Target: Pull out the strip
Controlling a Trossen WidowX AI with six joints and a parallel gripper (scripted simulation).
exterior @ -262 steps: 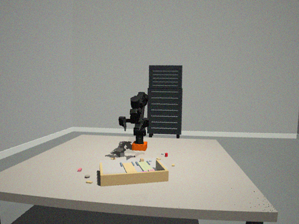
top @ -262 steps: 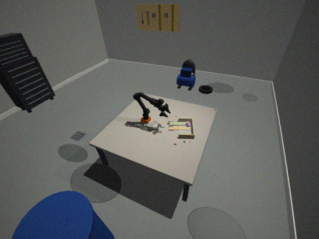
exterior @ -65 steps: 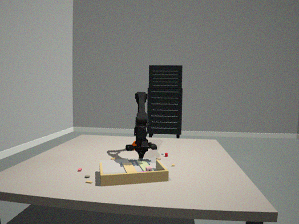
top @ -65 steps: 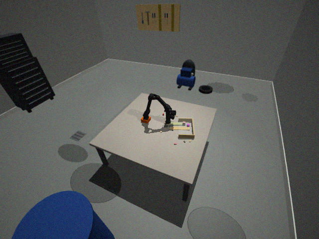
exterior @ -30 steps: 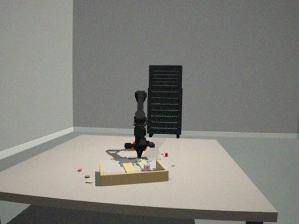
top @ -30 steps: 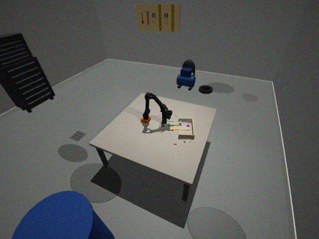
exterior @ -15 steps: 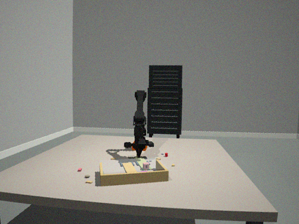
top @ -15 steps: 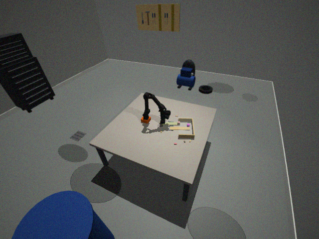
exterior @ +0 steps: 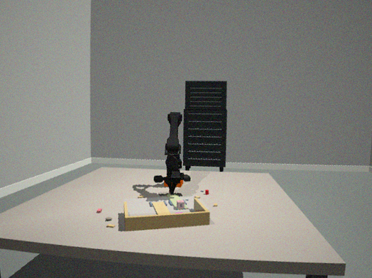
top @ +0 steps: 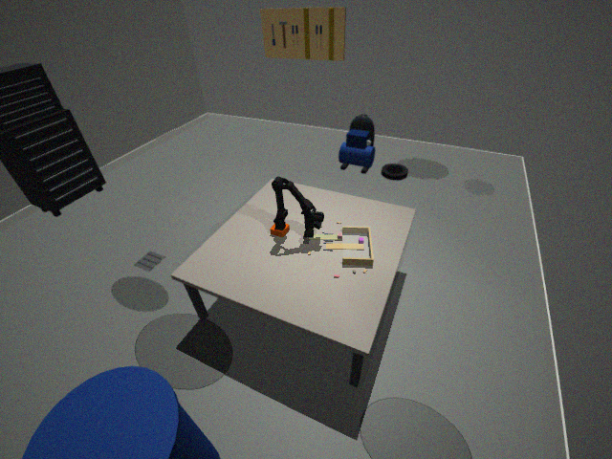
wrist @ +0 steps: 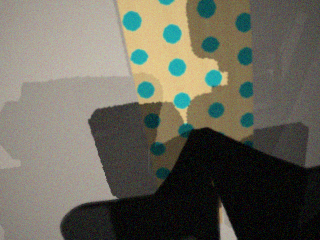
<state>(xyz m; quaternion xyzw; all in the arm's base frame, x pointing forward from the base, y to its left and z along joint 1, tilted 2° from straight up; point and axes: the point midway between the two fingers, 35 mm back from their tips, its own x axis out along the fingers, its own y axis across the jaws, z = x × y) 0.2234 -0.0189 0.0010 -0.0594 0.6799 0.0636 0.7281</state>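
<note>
Now: the pink cube marked e 21 cm ahead of my gripper tip, 3 cm to the left of it and 2 cm above it.
</note>
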